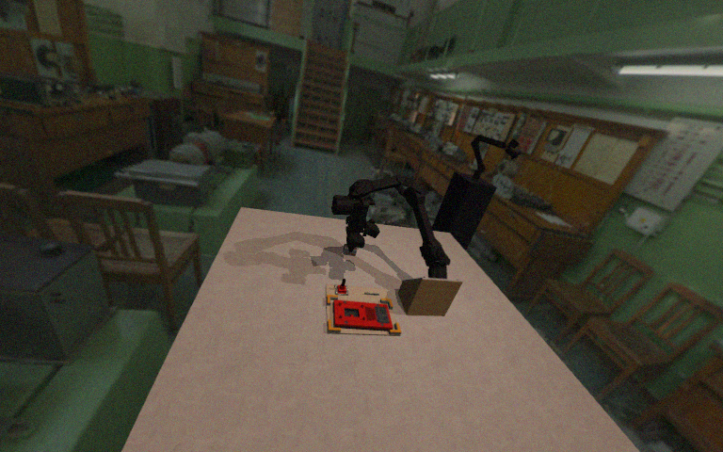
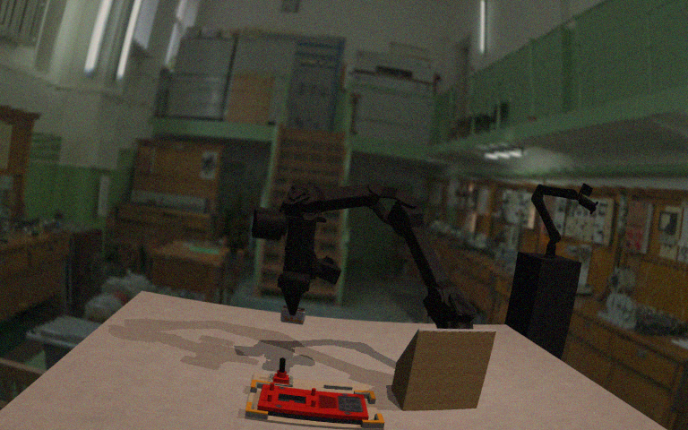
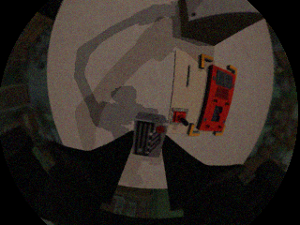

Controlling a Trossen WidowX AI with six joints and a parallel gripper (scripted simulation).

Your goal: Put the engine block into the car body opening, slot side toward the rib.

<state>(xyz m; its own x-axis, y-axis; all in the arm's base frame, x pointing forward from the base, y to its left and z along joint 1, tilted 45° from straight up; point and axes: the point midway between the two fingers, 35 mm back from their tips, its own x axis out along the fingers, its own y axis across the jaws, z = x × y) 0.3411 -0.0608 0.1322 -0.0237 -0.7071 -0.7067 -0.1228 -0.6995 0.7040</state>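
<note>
Right now the dark post is 20 mm ahead of my gripper tip, 80 mm to the left of it and 110 mm below it. From my gripper tip the other things lie so: engine block (10 mm below).
</note>
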